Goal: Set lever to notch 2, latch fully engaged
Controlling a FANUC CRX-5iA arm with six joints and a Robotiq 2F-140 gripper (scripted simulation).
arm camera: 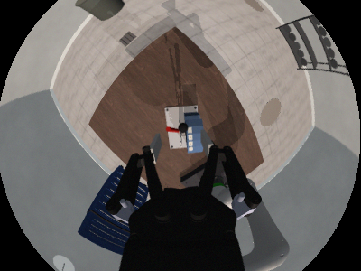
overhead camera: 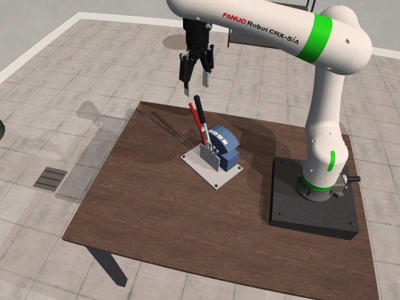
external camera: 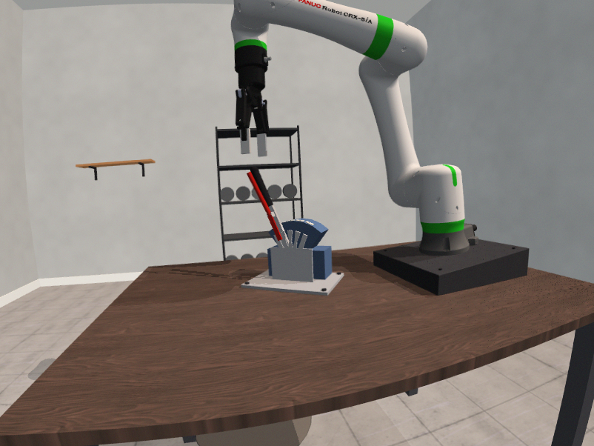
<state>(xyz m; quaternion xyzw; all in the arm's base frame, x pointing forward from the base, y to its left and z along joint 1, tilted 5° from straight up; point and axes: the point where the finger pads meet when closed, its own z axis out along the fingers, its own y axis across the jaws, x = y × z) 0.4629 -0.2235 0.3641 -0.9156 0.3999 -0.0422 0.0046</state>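
The red bar is 20 mm behind my hand, 40 mm to the left of it and 190 mm below it.
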